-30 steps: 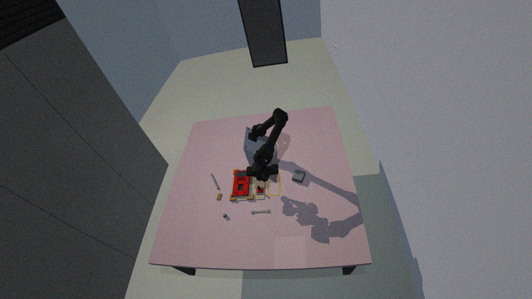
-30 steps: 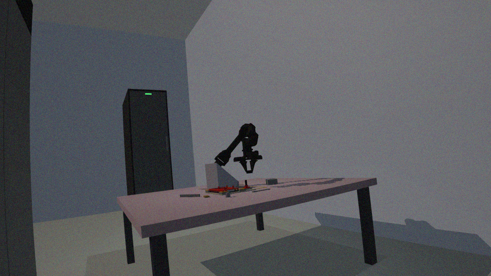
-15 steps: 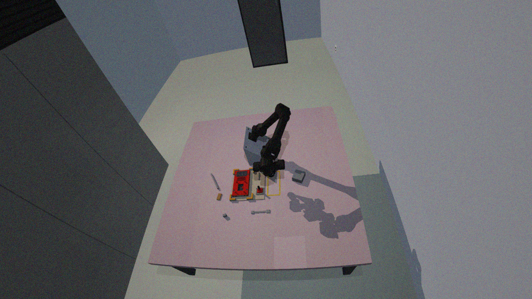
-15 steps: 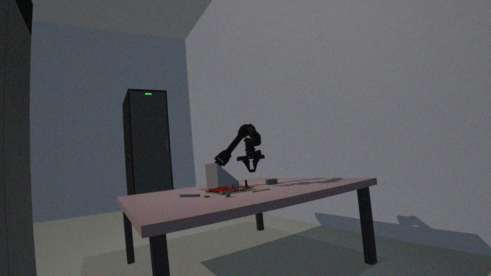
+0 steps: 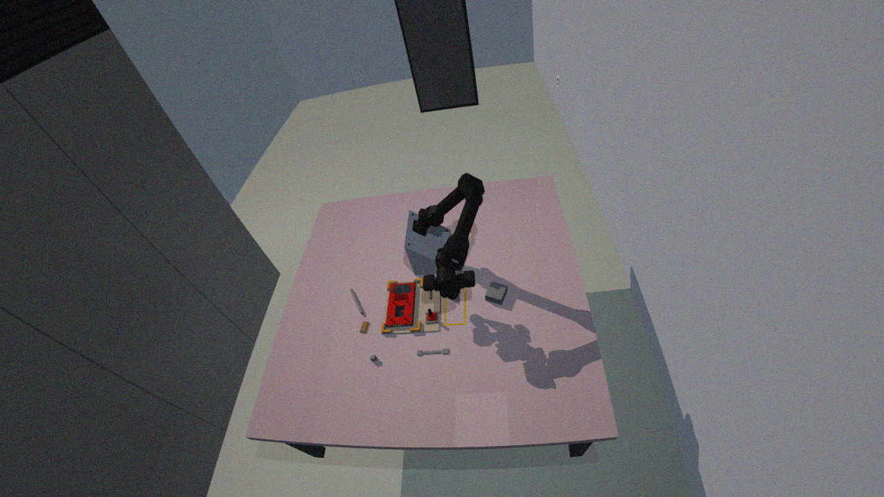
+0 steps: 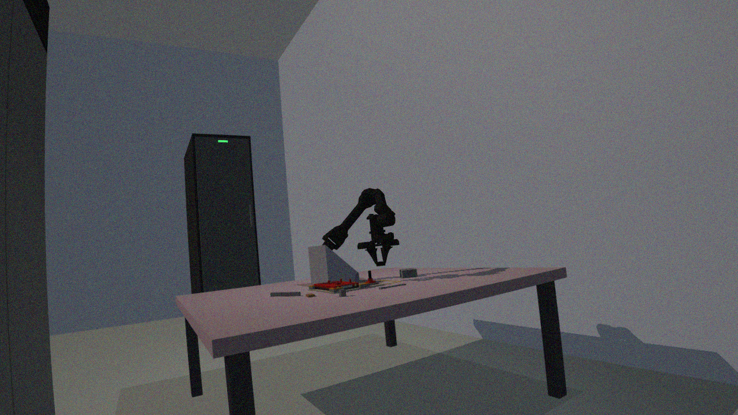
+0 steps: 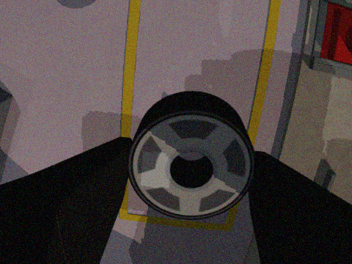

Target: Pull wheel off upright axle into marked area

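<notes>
Right now the wheel is right at my gripper tip. The rest, counted from my gripper tip: bolt: 20 cm ahead, 8 cm to the right, 8 cm below; grey block: 3 cm behind, 17 cm to the left, 6 cm below; small grey nut: 22 cm ahead, 31 cm to the right, 7 cm below.
</notes>
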